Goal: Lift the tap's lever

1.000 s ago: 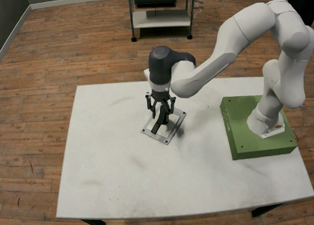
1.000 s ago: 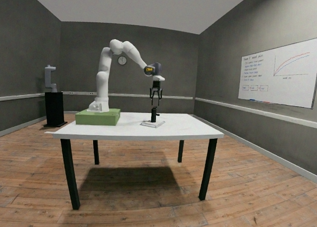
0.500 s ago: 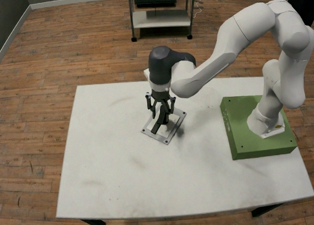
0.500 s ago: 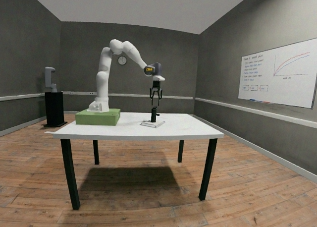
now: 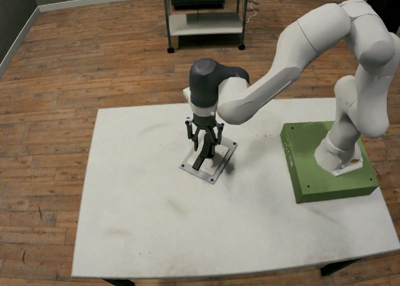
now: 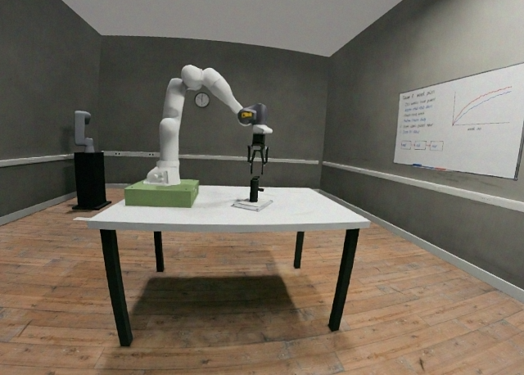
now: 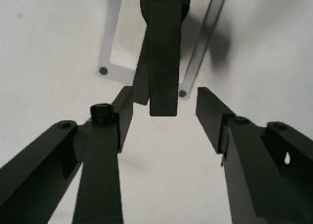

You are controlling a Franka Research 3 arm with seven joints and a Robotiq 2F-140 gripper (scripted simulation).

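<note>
The dark lever lies 10 mm behind my hand, 30 mm to the right of it and 50 mm below it. Round my hand: tap (10 mm behind, 60 mm to the right, 90 mm below).
</note>
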